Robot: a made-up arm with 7 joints.
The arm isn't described. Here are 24 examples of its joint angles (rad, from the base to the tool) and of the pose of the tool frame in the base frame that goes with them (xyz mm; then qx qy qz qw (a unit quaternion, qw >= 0)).
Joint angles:
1: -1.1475 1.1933 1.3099 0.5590 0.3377 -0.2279 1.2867
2: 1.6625 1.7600 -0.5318 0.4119 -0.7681 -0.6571 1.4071
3: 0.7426 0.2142 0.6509 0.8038 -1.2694 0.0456 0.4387
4: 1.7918 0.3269 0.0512 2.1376 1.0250 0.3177 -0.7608
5: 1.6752 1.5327 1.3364 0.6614 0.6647 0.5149 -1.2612
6: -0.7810 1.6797 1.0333 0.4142 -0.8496 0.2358 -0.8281
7: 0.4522 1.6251 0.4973 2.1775 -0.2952 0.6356 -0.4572
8: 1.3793 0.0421 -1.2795 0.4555 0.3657 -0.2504 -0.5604
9: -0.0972 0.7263 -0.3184 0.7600 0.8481 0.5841 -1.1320
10: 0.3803 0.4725 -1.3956 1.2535 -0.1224 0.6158 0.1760
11: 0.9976 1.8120 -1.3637 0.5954 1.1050 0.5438 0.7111
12: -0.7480 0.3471 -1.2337 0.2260 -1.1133 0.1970 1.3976
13: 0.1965 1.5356 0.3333 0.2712 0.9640 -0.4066 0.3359
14: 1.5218 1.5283 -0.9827 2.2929 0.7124 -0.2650 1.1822
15: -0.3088 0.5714 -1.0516 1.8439 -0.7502 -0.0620 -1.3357
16: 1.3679 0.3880 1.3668 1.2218 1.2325 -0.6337 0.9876
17: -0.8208 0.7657 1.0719 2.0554 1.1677 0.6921 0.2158
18: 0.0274 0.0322 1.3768 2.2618 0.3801 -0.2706 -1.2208
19: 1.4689 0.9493 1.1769 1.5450 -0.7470 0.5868 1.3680
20: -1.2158 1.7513 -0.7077 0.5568 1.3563 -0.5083 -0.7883
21: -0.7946 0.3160 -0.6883 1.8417 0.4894 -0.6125 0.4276
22: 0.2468 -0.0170 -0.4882 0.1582 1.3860 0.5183 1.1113
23: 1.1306 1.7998 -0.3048 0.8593 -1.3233 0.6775 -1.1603
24: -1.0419 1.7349 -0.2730 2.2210 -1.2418 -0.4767 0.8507
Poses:
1: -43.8 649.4 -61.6 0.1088 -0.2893 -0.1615 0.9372
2: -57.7 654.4 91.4 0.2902 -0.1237 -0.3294 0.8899
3: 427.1 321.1 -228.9 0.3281 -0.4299 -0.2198 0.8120
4: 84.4 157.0 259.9 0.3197 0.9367 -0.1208 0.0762
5: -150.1 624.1 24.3 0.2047 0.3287 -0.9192 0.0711
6: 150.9 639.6 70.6 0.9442 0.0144 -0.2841 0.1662
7: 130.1 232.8 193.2 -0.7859 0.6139 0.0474 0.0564
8: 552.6 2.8 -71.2 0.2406 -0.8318 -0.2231 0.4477
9: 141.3 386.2 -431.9 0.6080 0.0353 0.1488 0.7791
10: 215.3 41.2 -414.0 0.0738 -0.1893 -0.6886 0.6961
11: 35.6 650.2 15.3 0.2112 -0.2367 0.2231 0.9217
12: -364.9 236.4 -423.7 -0.3517 0.7458 -0.5533 0.1181
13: 68.4 667.3 18.1 0.4733 -0.7010 0.1704 0.5055
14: 184.5 206.1 107.2 -0.0140 -0.4277 -0.8820 0.1971
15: 31.0 22.9 -341.6 0.1845 -0.8576 -0.1683 0.4496
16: 275.0 484.6 -2.3 -0.0876 0.8006 -0.3056 0.5079
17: 100.2 371.8 -68.1 -0.0361 -0.5579 0.0490 0.8277
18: 44.6 311.8 -115.2 -0.4686 0.5316 -0.6887 0.1531
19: -18.9 497.5 109.5 0.2714 -0.8504 0.1914 0.4081
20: 41.1 643.3 -104.3 0.7103 -0.1754 -0.3163 0.6038
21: -45.9 5.0 -336.0 -0.5109 -0.5885 -0.0290 0.6259
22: 178.4 66.6 -549.1 -0.6657 -0.1309 0.3602 0.6403
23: 42.5 582.0 202.8 -0.9337 -0.2238 0.0832 0.2669
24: 75.5 237.1 -203.5 0.1509 -0.1139 0.9771 0.0980
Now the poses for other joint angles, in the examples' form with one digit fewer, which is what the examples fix.
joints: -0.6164 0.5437 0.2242 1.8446 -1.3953 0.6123 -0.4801
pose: 120 265 -284 0.795 -0.276 -0.417 0.344
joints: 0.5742 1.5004 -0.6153 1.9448 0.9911 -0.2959 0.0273
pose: 267 285 -22 -0.021 -0.783 -0.330 0.527
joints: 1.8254 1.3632 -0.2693 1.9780 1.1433 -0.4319 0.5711
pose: 40 269 266 -0.132 0.827 0.490 0.240
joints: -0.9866 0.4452 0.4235 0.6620 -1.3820 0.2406 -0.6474
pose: -281 385 -373 0.437 0.149 -0.678 0.571
